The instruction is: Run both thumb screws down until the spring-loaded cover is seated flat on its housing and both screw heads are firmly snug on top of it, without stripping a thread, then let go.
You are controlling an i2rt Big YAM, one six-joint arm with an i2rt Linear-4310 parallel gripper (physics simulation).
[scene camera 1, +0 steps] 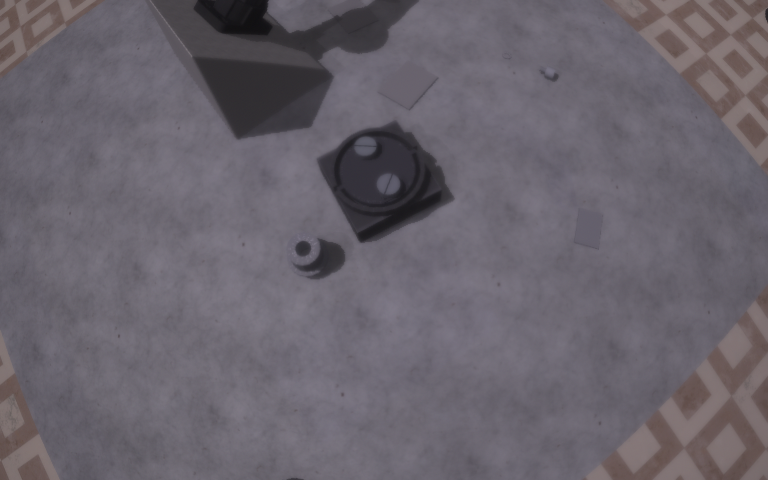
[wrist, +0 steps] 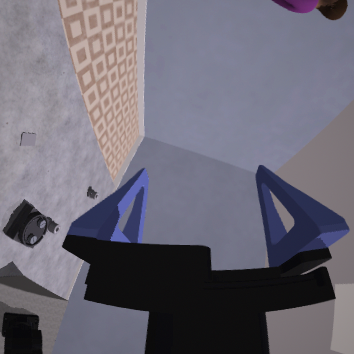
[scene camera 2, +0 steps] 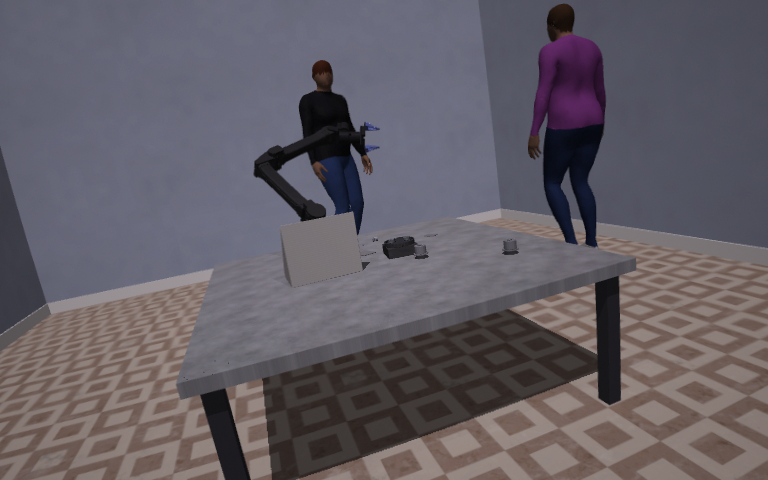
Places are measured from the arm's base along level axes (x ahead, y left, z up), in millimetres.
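Pixels of known places: gripper, fingertip midpoint: (wrist: pixel 201 171) (scene camera 2: pixel 379 138); arm's base, link origin: (scene camera 1: pixel 231 21) (wrist: pixel 20 324) (scene camera 2: pixel 318 243).
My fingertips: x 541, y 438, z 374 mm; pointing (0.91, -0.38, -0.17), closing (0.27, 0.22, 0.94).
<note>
Ahead of a thing's pixels: the offset from my fingertips to its top centre.
The dark square housing {dz -435, dx -203, dy -444 mm} (scene camera 1: pixel 355 217) (scene camera 2: pixel 399 250) stands on the table; it also shows in the wrist view (wrist: pixel 16 220). The round dark cover {dz -437, dx -203, dy -444 mm} (scene camera 1: pixel 370 169) lies inside its raised ring. Two light, slotted screw heads, one {dz -425, dx -234, dy -436 mm} (scene camera 1: pixel 365 146) {dz -426, dx -172, dy -453 mm} (wrist: pixel 41 223) and the other (scene camera 1: pixel 388 183) (wrist: pixel 33 239), stand on the cover. Whether the cover is flat or the heads touch it cannot be told. My gripper (scene camera 2: pixel 376 138) (wrist: pixel 201 171) is open and empty, with blue fingers wide apart, high above the table and well away from the housing. It does not show in the scene camera 1 view.
A grey knurled cylinder {dz -442, dx -190, dy -586 mm} (scene camera 1: pixel 305 254) (scene camera 2: pixel 420 251) (wrist: pixel 54 228) stands close to the housing. Another cylinder {dz -442, dx +34, dy -838 mm} (scene camera 2: pixel 510 246) (wrist: pixel 92 192) stands farther off. A wedge-shaped block (scene camera 1: pixel 266 90) (scene camera 2: pixel 321 249) stands by the arm's base. Thin plates {dz -488, dx -299, dy -290 mm} (scene camera 1: pixel 408 84) {dz -488, dx +58, dy -272 mm} (scene camera 1: pixel 589 228) and a small part {dz -471, dx -159, dy -100 mm} (scene camera 1: pixel 548 73) lie around.
</note>
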